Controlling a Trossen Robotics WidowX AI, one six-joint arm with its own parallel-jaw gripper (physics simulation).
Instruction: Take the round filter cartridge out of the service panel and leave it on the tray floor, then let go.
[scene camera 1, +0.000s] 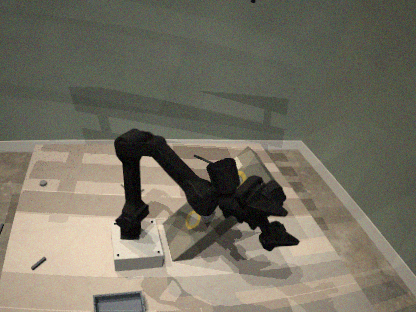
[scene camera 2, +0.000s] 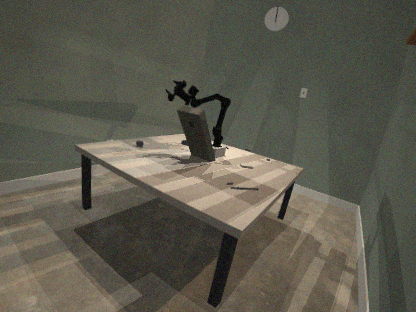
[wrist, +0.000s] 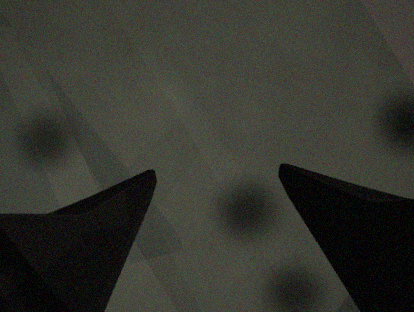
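Observation:
The service panel (scene camera 1: 176, 237) (scene camera 2: 199, 135) is a grey-brown slab leaning on the table, partly behind the arm in scene camera 1. One yellow ring (scene camera 1: 193, 220) shows on its face, and part of another yellow ring (scene camera 1: 242, 176) shows farther up beside the arm. The round filter cartridge cannot be made out; the arm covers the middle of the panel. The grey-blue tray (scene camera 1: 119, 294) is cut off by the bottom edge of scene camera 1. My gripper (scene camera 1: 293, 227) (scene camera 2: 171, 86) (wrist: 216, 172) is open and empty, high above and beyond the panel, its fingers pointing away from it toward the wall.
The arm's white base (scene camera 1: 138, 262) stands beside the panel's lower end. A dark rod (scene camera 1: 38, 263) and a small grey disc (scene camera 1: 43, 183) lie at the left. In scene camera 2, a dark round thing (scene camera 2: 139, 144) and a thin dark rod (scene camera 2: 244, 188) lie on the table (scene camera 2: 165, 186).

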